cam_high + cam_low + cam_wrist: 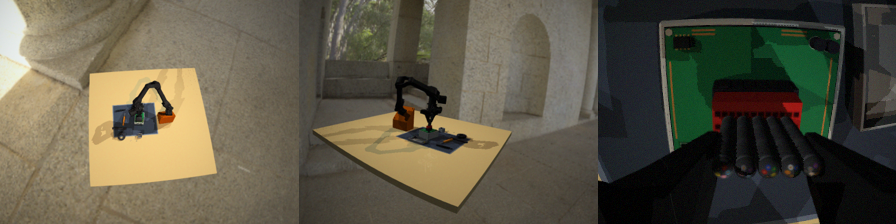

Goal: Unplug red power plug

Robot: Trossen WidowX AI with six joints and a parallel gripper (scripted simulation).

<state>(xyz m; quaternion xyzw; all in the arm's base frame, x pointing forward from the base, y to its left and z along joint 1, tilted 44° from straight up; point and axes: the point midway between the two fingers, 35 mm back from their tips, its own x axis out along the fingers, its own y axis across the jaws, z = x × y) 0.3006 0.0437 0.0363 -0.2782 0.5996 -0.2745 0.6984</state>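
The red power plug is 30 mm below my gripper tip. The rest, counted from my gripper tip: blue mat: 120 mm below, 50 mm ahead; then black bar: 210 mm ahead, 110 mm to the left, 110 mm below.
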